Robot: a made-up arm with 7 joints. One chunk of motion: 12 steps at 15 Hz.
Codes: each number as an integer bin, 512 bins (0 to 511) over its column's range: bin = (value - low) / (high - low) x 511, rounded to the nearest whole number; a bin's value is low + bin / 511 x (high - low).
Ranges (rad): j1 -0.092..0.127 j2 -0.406..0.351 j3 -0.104..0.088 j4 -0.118..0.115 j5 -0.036..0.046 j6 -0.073..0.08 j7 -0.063..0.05
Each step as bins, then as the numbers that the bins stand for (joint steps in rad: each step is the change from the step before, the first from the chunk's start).
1 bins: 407 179 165 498 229 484 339
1 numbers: 0.08243 -0.14083 -0.04200 0.10907 0.00075 0.07192 0.01196
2 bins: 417 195 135 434 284 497 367
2 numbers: 0.08671 -0.11713 -0.05328 0.07989 0.00957 0.07581 0.01816
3 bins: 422 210 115 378 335 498 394
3 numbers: 0.08886 -0.09490 -0.06079 0.05436 0.01776 0.07611 0.02413
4 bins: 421 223 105 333 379 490 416
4 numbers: 0.08843 -0.07565 -0.06455 0.03384 0.02482 0.07371 0.02899
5 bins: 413 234 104 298 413 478 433
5 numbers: 0.08500 -0.05935 -0.06492 0.01788 0.03027 0.07012 0.03275
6 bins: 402 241 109 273 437 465 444
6 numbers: 0.08029 -0.04898 -0.06305 0.00648 0.03413 0.06623 0.03518
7 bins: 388 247 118 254 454 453 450
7 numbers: 0.07429 -0.04009 -0.05966 -0.00218 0.03685 0.06263 0.03651
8 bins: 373 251 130 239 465 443 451
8 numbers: 0.06786 -0.03417 -0.05515 -0.00902 0.03862 0.05964 0.03673
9 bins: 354 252 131 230 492 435 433
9 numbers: 0.05971 -0.03268 -0.05478 -0.01313 0.04295 0.05724 0.03275
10 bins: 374 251 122 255 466 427 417
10 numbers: 0.06829 -0.03417 -0.05816 -0.00173 0.03878 0.05485 0.02921
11 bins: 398 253 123 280 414 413 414
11 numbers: 0.07857 -0.03120 -0.05778 0.00967 0.03043 0.05066 0.02855
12 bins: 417 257 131 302 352 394 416
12 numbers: 0.08671 -0.02528 -0.05478 0.01970 0.02049 0.04497 0.02899
